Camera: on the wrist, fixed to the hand. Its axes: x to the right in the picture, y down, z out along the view.
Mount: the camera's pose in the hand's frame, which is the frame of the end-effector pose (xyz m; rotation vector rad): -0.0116 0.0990 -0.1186 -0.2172 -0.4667 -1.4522
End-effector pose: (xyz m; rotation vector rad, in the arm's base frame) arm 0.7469 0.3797 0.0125 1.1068 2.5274 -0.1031
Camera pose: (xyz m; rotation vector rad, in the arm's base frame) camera 0.7886 0.4652 0.1348 -0.8689 2.2571 -0.3781
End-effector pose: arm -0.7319 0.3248 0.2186 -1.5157 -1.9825 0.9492
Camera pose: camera -0.5805 0.3573 0.2215 0.3594 -2.7111 0.3946
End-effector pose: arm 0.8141 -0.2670 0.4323 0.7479 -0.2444 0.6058
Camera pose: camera 0.7456 -0.1323 0.3984 0.6559 -0.1328 -0.9662
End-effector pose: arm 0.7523 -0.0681 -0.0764 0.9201 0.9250 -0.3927
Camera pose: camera 0.7492 0.0844 -0.0492 -0.2112 1.0325 -1.6144
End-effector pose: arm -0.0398 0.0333 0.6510 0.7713 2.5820 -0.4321
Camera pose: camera -0.0088 0.1547 0.7422 -1.2468 2.2074 -0.5748
